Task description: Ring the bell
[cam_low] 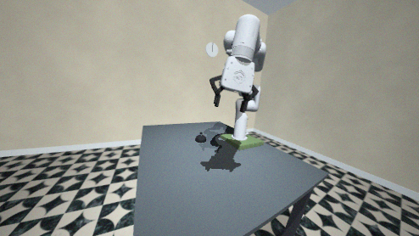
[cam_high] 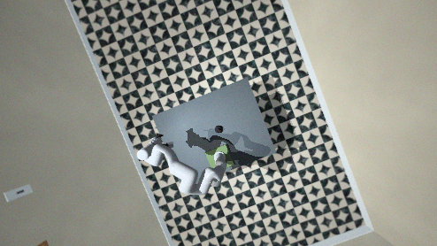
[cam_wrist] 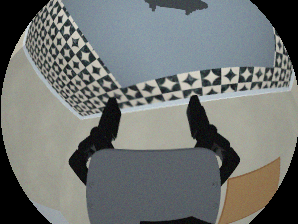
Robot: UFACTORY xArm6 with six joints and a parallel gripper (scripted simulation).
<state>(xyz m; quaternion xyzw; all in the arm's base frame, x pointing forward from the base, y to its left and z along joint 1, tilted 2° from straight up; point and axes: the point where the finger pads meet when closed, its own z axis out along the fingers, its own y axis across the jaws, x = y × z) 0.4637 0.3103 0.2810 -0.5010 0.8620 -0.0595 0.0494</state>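
The bell is 450 mm to the right of my hand, 290 mm below it and 190 mm behind it.
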